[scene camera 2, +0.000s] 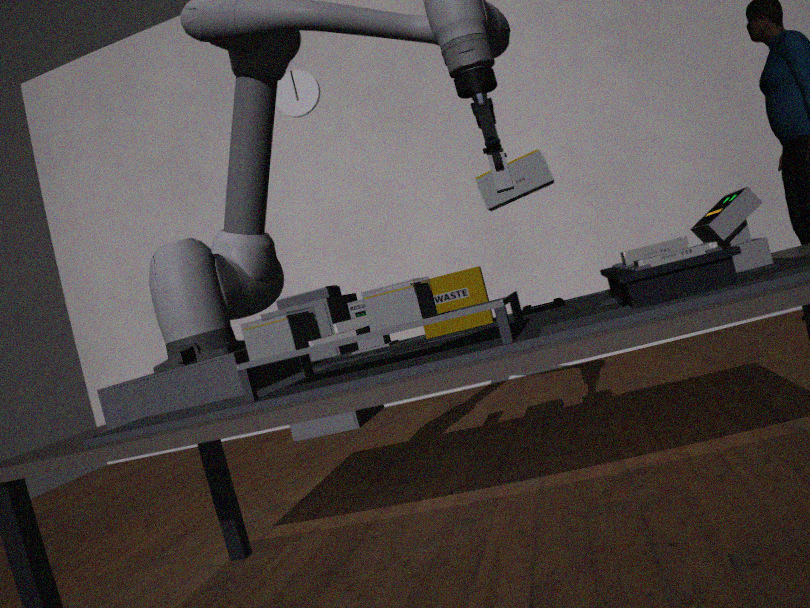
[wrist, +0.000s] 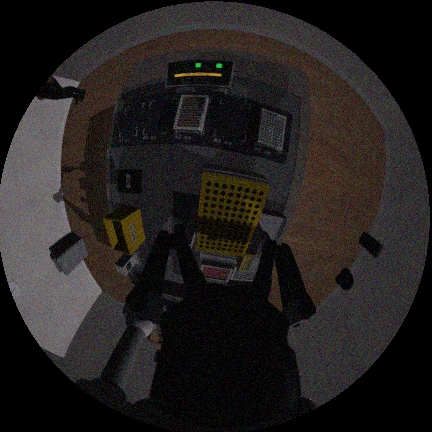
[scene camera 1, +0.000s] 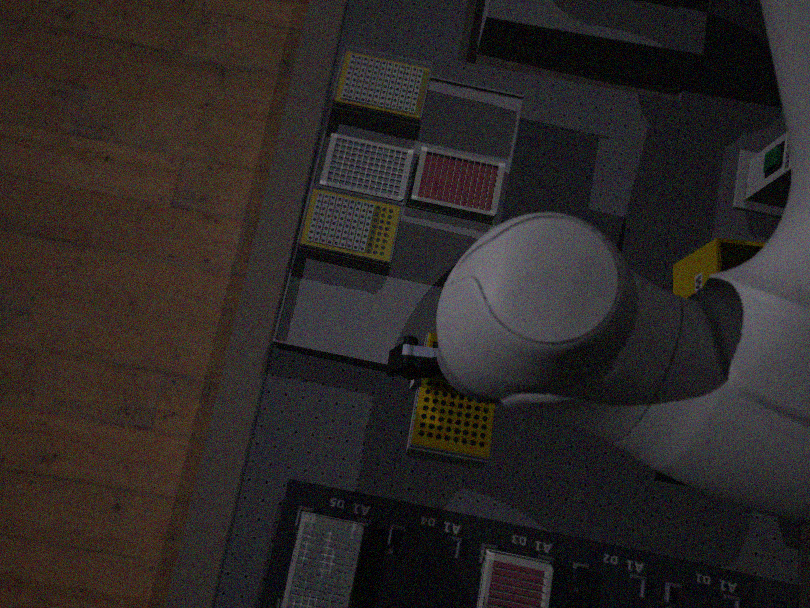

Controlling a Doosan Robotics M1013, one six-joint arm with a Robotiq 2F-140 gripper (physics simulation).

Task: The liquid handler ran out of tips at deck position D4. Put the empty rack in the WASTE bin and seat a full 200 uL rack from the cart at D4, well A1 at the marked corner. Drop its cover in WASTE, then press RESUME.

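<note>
My gripper is shut on the empty yellow rack, high above the table and tilted in the scene camera 2 view. The D4 slot holds no rack. The WASTE bin is yellow; its inside is mostly hidden. On the cart are a yellow rack full of tips and a partly filled yellow rack. I cannot make out a cover. The RESUME box has a green button.
A white rack and a red-filled rack are also on the cart. A red-filled rack sits at D3 and a pale plate at D5. The display shows two green lamps and an amber bar.
</note>
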